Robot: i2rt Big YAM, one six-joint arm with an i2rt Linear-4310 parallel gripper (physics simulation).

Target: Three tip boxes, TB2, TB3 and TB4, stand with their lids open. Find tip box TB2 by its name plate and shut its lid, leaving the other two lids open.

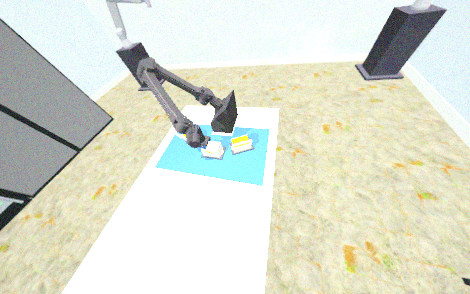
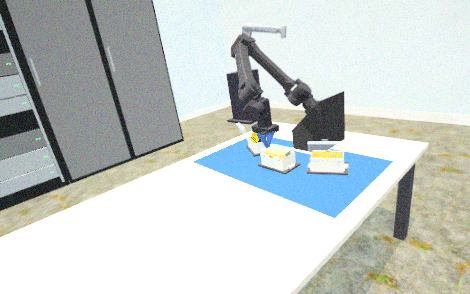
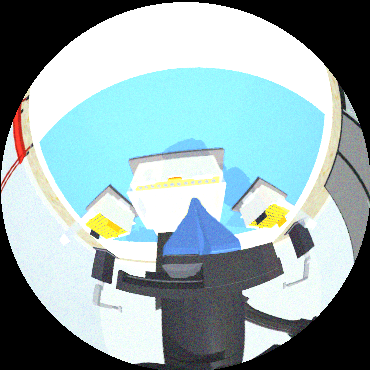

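Seen in the pictures: gripper, fingertip midpoint: (image 1: 205, 148) (image 2: 267, 147) (image 3: 193, 201); arm's base, origin of the base link: (image 1: 220, 106) (image 2: 317, 113).
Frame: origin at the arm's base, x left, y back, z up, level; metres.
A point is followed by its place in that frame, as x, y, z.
Note:
The middle tip box (image 1: 213, 150) {0.019, -0.375, -0.064} (image 2: 278, 160) {0.028, -0.385, -0.091} (image 3: 177, 169) {-0.017, -0.382, -0.101} has its pale lid down over the tips; a thin yellow strip shows along the seam, and I cannot tell whether it is fully seated. The box on the cabinet side (image 2: 255, 146) {-0.178, -0.289, -0.098} (image 3: 260, 207) {-0.165, -0.270, -0.092} and the box on the other side (image 1: 242, 145) {0.214, -0.352, -0.027} (image 2: 326, 164) {0.202, -0.316, -0.102} (image 3: 111, 212) {0.137, -0.314, -0.098} have lids raised and yellow tips showing. No name plate is readable, so I cannot tell which is TB2. My gripper (image 2: 268, 145) {-0.033, -0.371, -0.050} (image 3: 193, 201) {-0.033, -0.371, -0.050} is shut and empty, blue fingertips pointing down close to the middle box's lid; whether they touch is unclear.
The boxes stand on a blue mat (image 1: 220, 170) {0.072, -0.478, -0.142} (image 2: 320, 195) {0.255, -0.467, -0.142} (image 3: 195, 100) {-0.057, -0.466, -0.142} on a white table (image 1: 200, 225) {0.033, -0.802, -0.145} (image 2: 150, 235) {-0.076, -0.928, -0.145} (image 3: 185, 35) {-0.064, -0.591, -0.145}. A black angular panel (image 1: 226, 119) {0.078, -0.152, 0.003} (image 2: 322, 122) {0.095, -0.134, 0.000} stands behind the boxes, beside the arm. Grey cabinets (image 1: 45, 90) (image 2: 105, 75) stand off the table.

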